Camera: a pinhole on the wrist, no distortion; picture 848 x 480 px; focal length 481.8 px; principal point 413.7 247.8 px. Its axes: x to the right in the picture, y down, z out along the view. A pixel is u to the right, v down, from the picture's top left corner.
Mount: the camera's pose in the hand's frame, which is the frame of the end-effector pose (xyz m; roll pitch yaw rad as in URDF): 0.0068 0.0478 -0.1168 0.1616 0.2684 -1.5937
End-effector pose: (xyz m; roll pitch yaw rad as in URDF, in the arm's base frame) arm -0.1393 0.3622 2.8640 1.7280 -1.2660 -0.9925
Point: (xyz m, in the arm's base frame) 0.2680 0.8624 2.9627
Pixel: behind the camera
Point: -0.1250 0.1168 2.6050
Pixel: 700 91
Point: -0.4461 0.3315 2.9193
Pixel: 44 326
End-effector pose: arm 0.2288 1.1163 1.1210 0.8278 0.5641 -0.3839
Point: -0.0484 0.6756 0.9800
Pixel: 800 329
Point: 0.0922 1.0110 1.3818
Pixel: 327 36
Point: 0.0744 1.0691 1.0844
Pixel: 809 90
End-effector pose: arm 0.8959 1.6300 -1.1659 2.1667 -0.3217 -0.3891
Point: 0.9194 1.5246 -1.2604
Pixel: 447 371
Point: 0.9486 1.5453 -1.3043
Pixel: 540 379
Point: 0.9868 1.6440 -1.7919
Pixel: 794 228
